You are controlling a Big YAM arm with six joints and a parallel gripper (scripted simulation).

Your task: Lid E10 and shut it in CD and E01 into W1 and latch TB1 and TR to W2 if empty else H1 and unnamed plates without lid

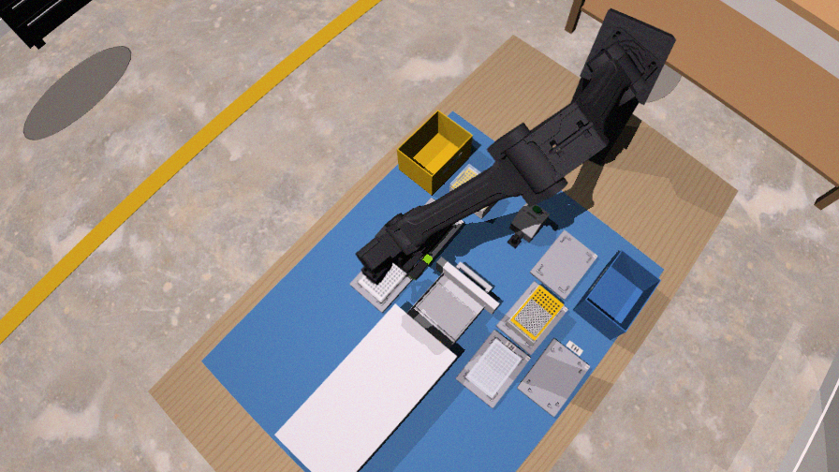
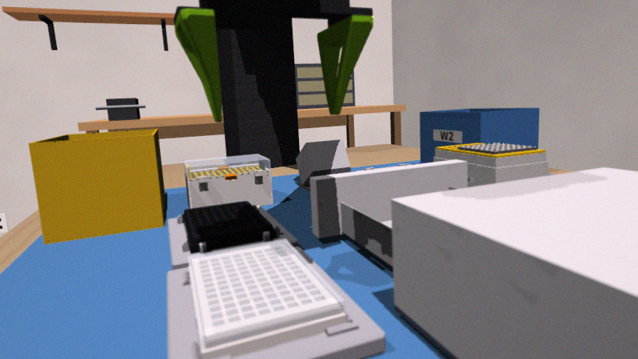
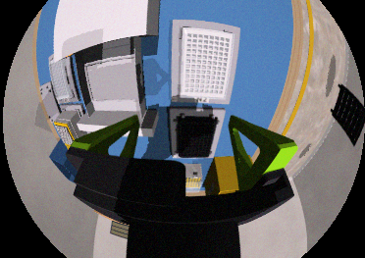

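Now: hand 4 cm short of the clear lid, 3 cm to the left of it and 12 cm above it. From my hand the other things lie so: white assay plate (4 cm ahead, 3 cm to the right, 13 cm below); black plate (13 cm behind, 7 cm to the right, 13 cm below); nest N2 (4 cm ahead, 3 cm to the right, 14 cm below).
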